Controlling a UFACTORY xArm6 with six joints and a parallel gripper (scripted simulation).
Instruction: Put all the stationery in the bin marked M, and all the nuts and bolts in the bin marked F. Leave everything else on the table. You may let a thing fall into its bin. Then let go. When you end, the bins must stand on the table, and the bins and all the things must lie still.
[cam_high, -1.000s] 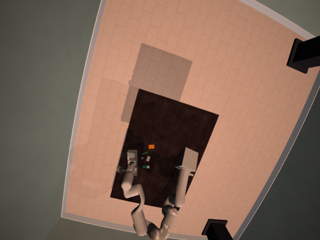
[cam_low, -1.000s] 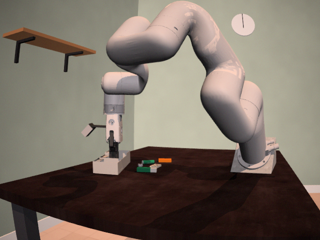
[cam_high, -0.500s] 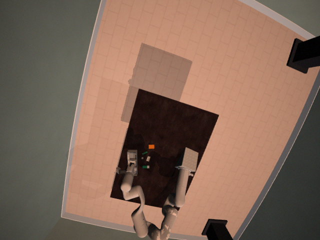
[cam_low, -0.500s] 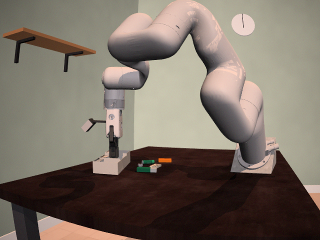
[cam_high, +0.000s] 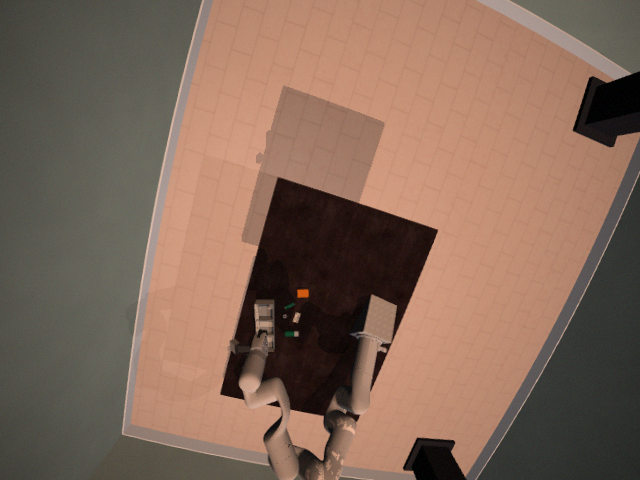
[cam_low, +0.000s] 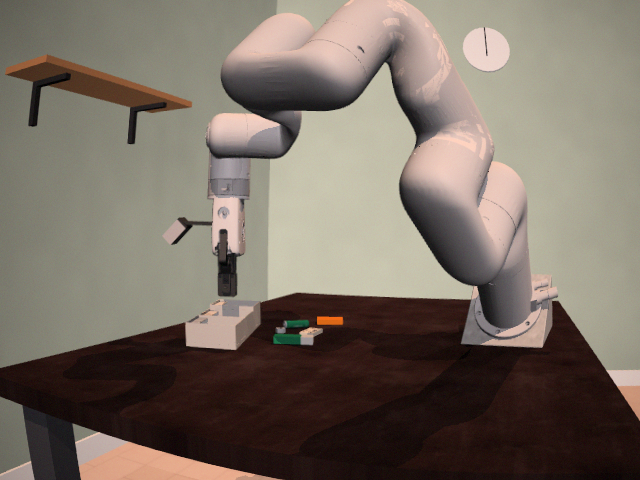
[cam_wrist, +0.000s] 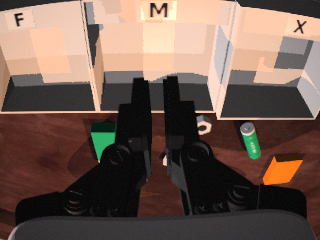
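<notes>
My gripper is now 20 cm to the left of the orange block, 14 cm past it and 9 cm above it. Round my hand: green block: 14 cm behind, 8 cm below, 2 cm to the left; then pale double bin: 7 cm below; then steel nut: 9 cm below, 8 cm behind, 6 cm to the right.
</notes>
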